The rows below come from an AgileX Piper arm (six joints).
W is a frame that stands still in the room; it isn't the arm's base.
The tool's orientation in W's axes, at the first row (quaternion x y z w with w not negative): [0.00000, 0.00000, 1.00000, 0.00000]
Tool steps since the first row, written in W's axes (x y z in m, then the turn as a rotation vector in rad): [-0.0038, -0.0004, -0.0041, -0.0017, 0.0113, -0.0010]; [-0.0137, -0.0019, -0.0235, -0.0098, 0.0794, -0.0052]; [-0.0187, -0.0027, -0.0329, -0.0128, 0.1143, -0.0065]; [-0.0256, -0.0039, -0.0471, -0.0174, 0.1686, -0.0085]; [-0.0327, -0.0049, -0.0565, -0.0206, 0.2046, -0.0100]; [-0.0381, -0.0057, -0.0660, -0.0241, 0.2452, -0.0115]
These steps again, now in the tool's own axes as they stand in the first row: [0.0038, 0.0004, -0.0041, 0.0017, -0.0113, -0.0010]; [0.0137, 0.0019, -0.0235, 0.0098, -0.0794, -0.0052]; [0.0187, 0.0027, -0.0329, 0.0128, -0.1143, -0.0065]; [0.0256, 0.0039, -0.0471, 0.0174, -0.1686, -0.0085]; [0.0327, 0.0049, -0.0565, 0.0206, -0.2046, -0.0100]; [0.0381, 0.0057, -0.0660, 0.0241, -0.2452, -0.0115]
